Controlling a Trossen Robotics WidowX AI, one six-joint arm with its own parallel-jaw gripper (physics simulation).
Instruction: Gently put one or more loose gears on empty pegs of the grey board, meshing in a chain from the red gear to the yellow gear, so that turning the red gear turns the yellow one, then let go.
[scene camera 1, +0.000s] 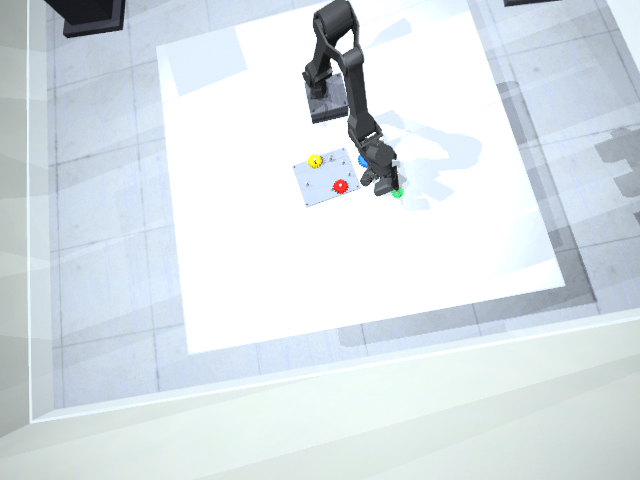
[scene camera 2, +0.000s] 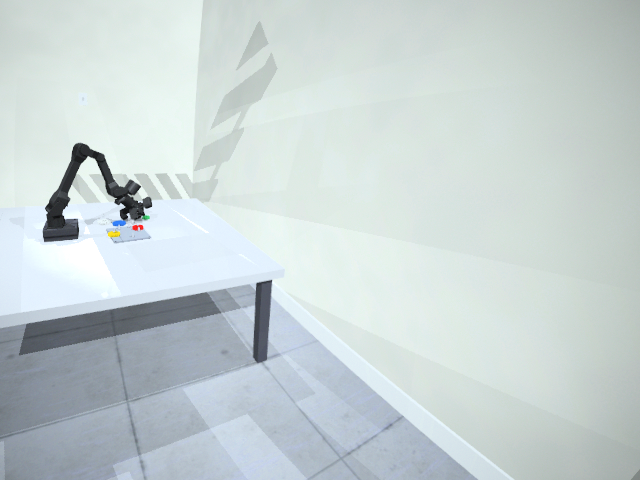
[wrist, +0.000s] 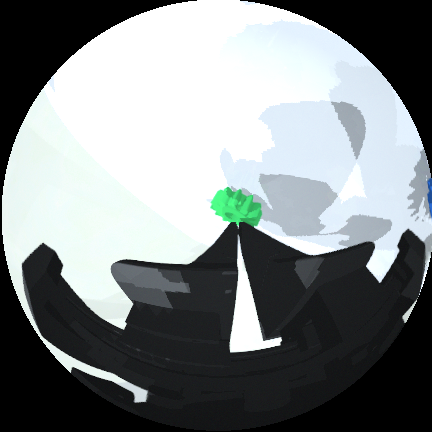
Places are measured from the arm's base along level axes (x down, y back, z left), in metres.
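Pixels of known places: gripper, fingertip midpoint: (scene camera 1: 397, 189) (scene camera 2: 144, 215) (wrist: 236, 227); arm's base, origin of the base link: (scene camera 1: 319, 90) (scene camera 2: 56, 226).
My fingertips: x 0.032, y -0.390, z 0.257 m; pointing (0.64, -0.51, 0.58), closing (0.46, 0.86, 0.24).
For each thing: its top centre in the pictures, then the offset to it from my fingertips. "pt": a spot on its surface instead. Level surfaces: height alone.
- grey board, middle of its top: (scene camera 1: 324, 172) (scene camera 2: 126, 228) dy +0.080, dx -0.006, dz -0.254 m
- yellow gear, middle of its top: (scene camera 1: 314, 159) (scene camera 2: 113, 232) dy +0.136, dx -0.002, dz -0.289 m
- red gear, surface spot: (scene camera 1: 340, 186) (scene camera 2: 138, 224) pt dy +0.025, dx -0.005, dz -0.200 m
- green gear, middle of its top: (wrist: 232, 216) (scene camera 1: 397, 192) (scene camera 2: 145, 216) dy -0.007, dx +0.007, dz +0.001 m
- blue gear, middle of its top: (scene camera 1: 367, 158) (scene camera 2: 119, 221) dy +0.129, dx +0.007, dz -0.097 m
- white table, its level: dx +0.024 m
The grey board (scene camera 1: 319, 178) (scene camera 2: 140, 237) bears the yellow gear (scene camera 1: 314, 161) (scene camera 2: 113, 234) and the red gear (scene camera 1: 340, 186) (scene camera 2: 137, 227), apart from each other, with several bare pegs. The green gear (scene camera 1: 397, 193) (scene camera 2: 146, 217) (wrist: 236, 206) lies loose on the table, off the board's red-gear side. My gripper (wrist: 236, 227) is shut and empty; its fingertips point at the green gear, close to it in the wrist view. Whether they touch cannot be told. The blue gear (scene camera 1: 362, 161) (scene camera 2: 118, 223) (wrist: 430, 197) lies between board and arm, partly hidden in scene camera 1.
A pale, gear-like thing (scene camera 2: 103, 221) lies on the white table (scene camera 1: 258, 268) (scene camera 2: 180, 258) beyond the blue gear, hard to make out. The arm's dark base (scene camera 1: 329, 105) (scene camera 2: 61, 230) stands behind the board, and the arm reaches over the table beside the board.
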